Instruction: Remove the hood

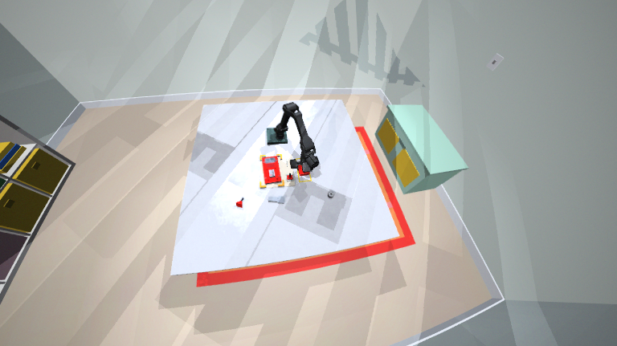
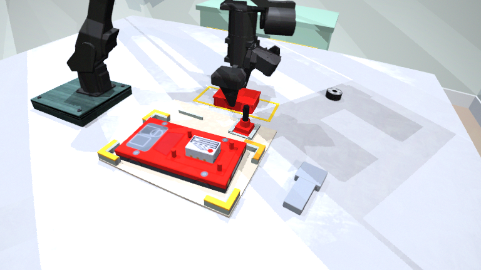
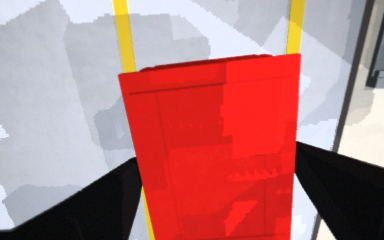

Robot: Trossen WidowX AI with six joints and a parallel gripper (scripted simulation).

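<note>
Now: the red hood right at my gripper tip. Round my gripper tip: black wheel: 220 mm ahead, 140 mm to the left; then small base: 50 mm ahead, 100 mm to the right, 20 mm above.
</note>
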